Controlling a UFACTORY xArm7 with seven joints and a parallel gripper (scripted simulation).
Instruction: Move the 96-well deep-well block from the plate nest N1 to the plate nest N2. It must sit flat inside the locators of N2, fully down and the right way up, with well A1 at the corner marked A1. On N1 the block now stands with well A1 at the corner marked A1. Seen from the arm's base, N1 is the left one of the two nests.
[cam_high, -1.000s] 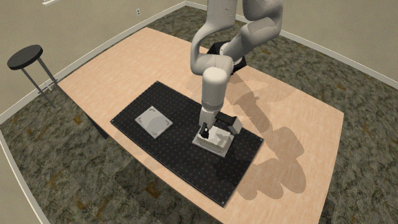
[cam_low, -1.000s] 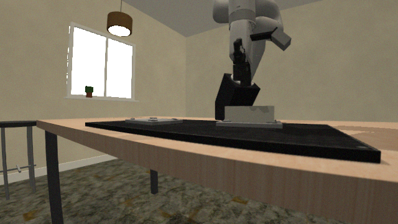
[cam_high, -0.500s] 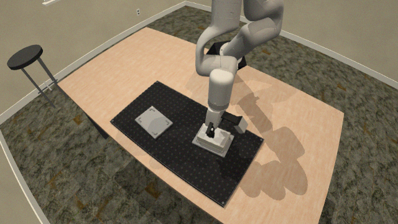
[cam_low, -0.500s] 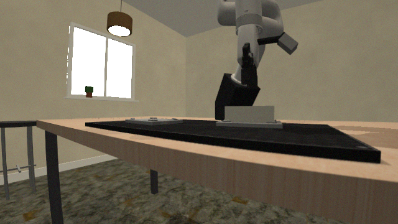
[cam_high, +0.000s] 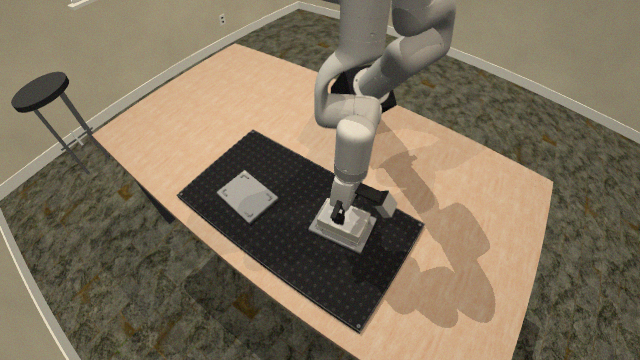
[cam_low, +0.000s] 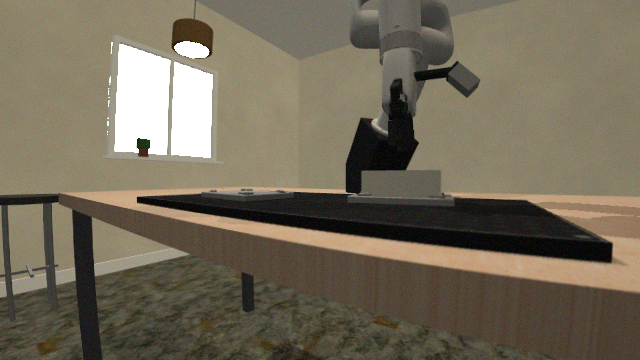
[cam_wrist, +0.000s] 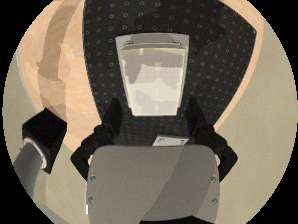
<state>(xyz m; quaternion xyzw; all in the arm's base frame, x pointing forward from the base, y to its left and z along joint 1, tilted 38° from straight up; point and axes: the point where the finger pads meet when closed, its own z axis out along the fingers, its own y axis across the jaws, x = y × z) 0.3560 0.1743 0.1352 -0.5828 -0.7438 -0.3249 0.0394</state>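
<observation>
The deep-well block is 70 mm below my hand. The rest, counted from my hand: nest N1: 100 mm below; then nest N2: 270 mm to the right, 150 mm ahead, 100 mm below.
</observation>
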